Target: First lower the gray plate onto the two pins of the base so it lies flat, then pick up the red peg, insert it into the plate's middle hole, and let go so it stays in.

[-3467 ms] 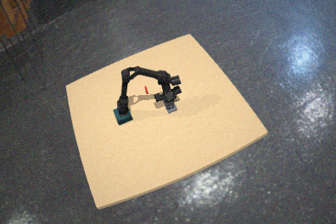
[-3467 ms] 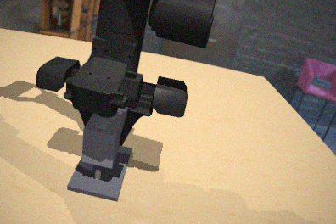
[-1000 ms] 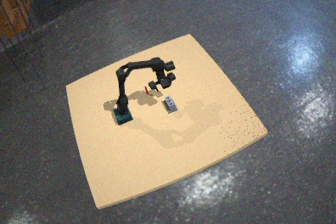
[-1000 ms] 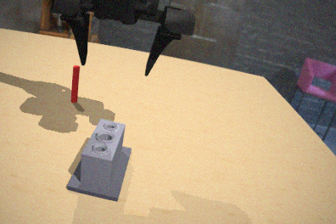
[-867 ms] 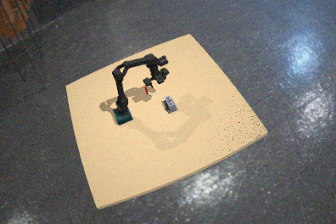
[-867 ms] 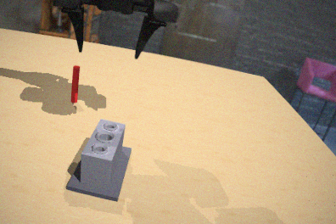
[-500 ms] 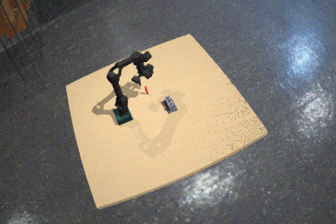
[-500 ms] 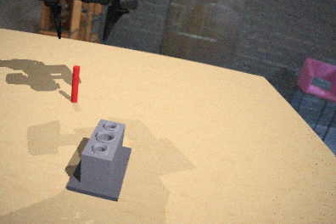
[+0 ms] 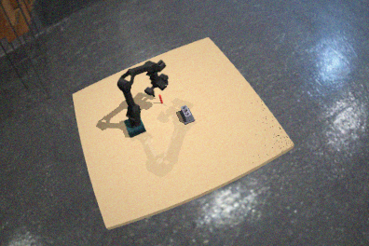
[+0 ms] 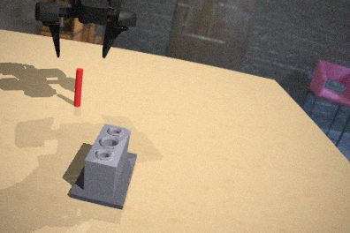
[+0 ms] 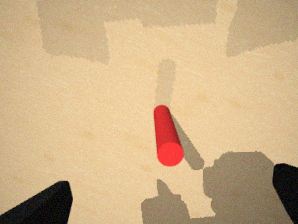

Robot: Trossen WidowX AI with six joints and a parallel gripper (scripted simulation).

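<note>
Now: the red peg 60 mm below my gripper tip. The rest, counted from my gripper tip: base 90 mm ahead, 210 mm to the right, 100 mm below; then gray plate 90 mm ahead, 210 mm to the right, 60 mm below.
</note>
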